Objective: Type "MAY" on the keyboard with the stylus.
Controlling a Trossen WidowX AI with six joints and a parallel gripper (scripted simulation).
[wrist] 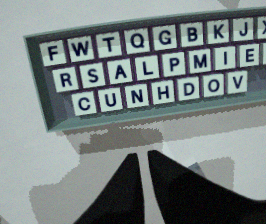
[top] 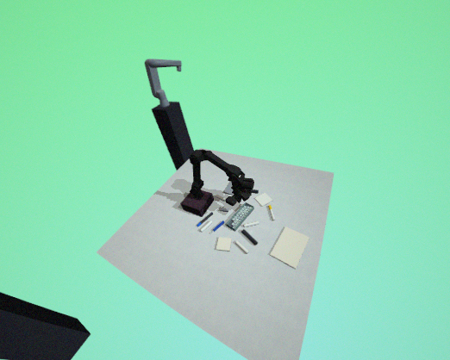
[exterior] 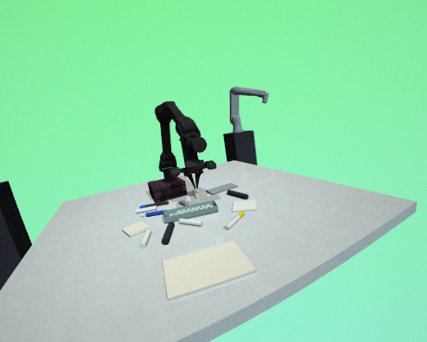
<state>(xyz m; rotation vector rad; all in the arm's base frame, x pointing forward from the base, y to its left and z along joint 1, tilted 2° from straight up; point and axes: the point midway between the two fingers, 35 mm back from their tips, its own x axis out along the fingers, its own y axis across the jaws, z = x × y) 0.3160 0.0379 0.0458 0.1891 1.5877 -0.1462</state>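
Right now the blue stylus is 200 mm to the right of my gripper tip, 90 mm below it and 90 mm behind it. The rest, counted from my gripper tip: grey plate: 190 mm to the left, 160 mm behind, 90 mm below; then yellow-tipped pen: 200 mm ahead, 90 mm below, 70 mm to the left.
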